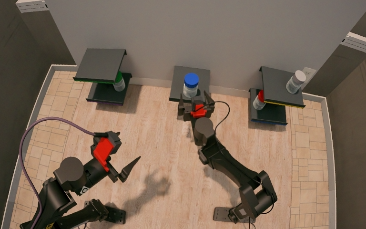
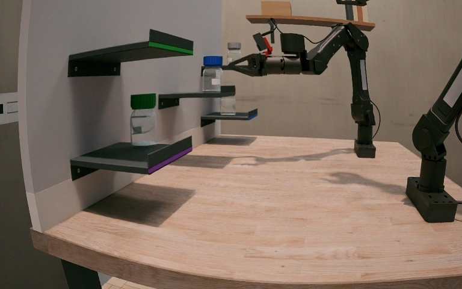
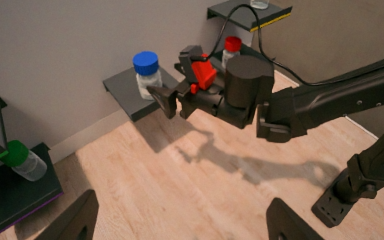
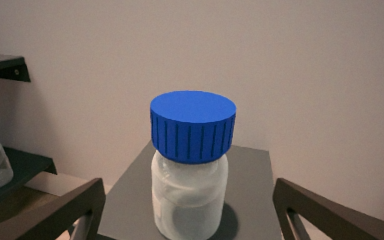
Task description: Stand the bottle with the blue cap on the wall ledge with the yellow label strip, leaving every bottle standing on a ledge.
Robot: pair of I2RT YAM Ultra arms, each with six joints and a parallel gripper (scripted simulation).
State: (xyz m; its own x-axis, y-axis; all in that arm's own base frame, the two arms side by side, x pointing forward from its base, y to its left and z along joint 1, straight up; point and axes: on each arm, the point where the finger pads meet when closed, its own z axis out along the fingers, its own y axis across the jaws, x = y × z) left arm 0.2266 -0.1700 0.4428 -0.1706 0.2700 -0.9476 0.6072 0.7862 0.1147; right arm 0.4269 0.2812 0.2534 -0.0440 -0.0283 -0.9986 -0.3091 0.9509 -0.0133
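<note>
Now: right hand 5 cm short of the blue-capped bottle, 1 cm to the right of it and 3 cm above it. Also, from my right hand: grey-capped bottle (4 cm ahead, 43 cm to the right, 7 cm above); then green-capped bottle (14 cm ahead, 34 cm to the left, 12 cm below); then red-capped bottle (5 cm ahead, 33 cm to the right, 12 cm below).
</note>
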